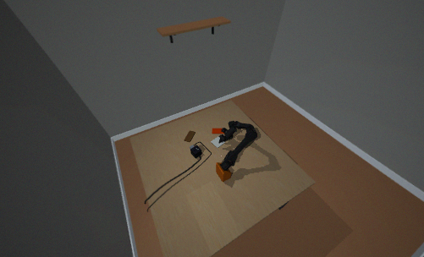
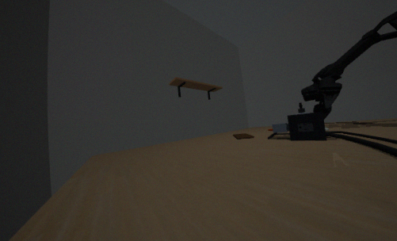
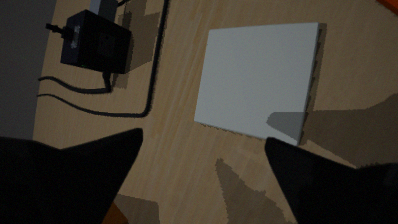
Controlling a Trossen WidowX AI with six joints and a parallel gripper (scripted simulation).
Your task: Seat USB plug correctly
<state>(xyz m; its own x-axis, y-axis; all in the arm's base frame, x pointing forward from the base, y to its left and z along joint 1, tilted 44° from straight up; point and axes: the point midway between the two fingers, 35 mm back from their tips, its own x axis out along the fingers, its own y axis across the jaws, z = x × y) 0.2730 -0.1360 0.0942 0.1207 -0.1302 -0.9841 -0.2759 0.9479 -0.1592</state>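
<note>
My gripper tip is 240 mm to the right of the metal USB plug, 40 mm short of it and 30 mm below it. The rest, counted from my gripper tip: flat brown plate: 270 mm ahead, 230 mm to the left, 60 mm below.
</note>
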